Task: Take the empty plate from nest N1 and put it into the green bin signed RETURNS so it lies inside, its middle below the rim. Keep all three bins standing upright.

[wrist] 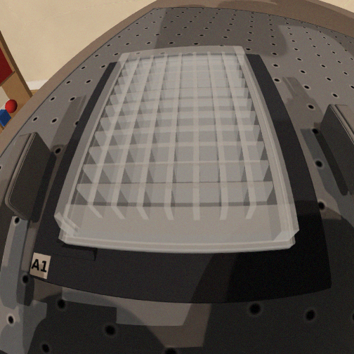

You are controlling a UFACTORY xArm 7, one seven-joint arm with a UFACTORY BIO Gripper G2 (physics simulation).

I see my gripper (180, 120), an empty plate (179, 155) and a dark nest (229, 277).
